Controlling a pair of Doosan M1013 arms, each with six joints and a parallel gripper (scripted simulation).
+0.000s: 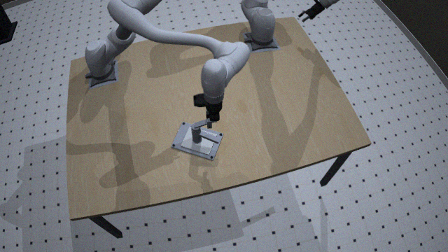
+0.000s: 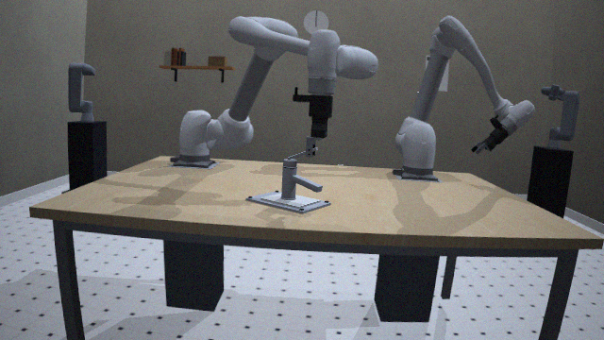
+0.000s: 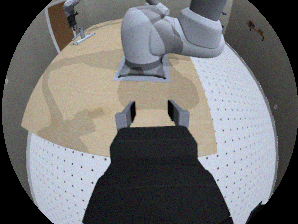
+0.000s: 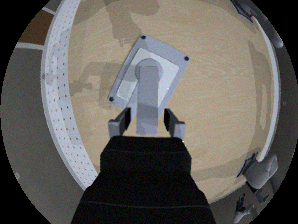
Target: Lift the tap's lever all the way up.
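Right now the flat lever is 30 mm to the right of my right hand and 10 mm below it. From my right hand the other things lie so: plate 10 mm behind, 70 mm to the right, 170 mm below; then grey tap 40 mm to the right, 60 mm below.
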